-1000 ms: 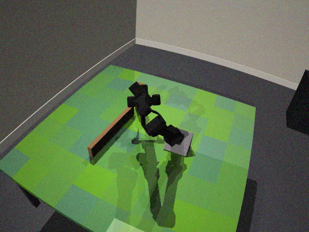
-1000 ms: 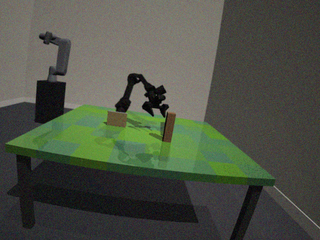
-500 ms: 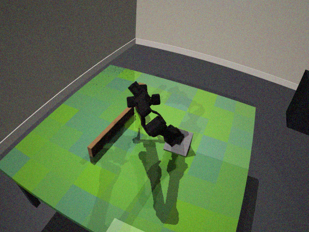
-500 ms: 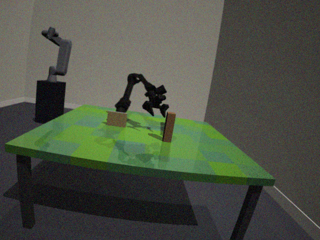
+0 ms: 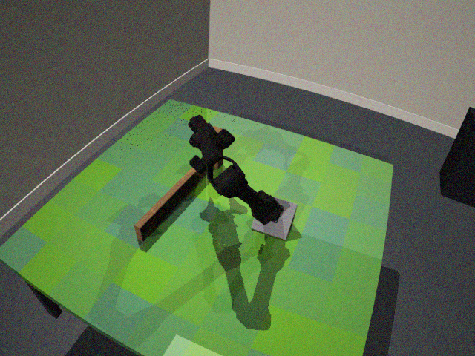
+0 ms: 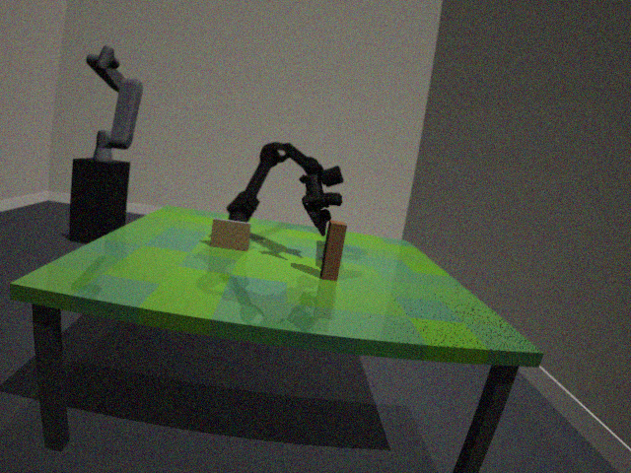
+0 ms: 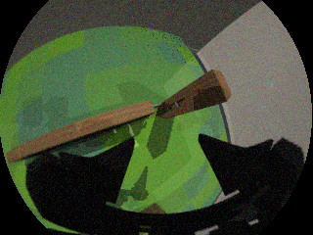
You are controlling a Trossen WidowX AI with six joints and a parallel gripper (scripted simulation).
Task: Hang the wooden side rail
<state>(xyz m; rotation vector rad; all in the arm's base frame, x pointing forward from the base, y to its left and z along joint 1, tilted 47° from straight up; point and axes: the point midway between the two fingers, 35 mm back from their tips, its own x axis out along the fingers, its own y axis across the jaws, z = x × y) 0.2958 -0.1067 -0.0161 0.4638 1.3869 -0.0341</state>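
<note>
Now: gripper tip 40 mm short of the headboard post, 100 mm to the left of it and 40 mm above it.
</note>
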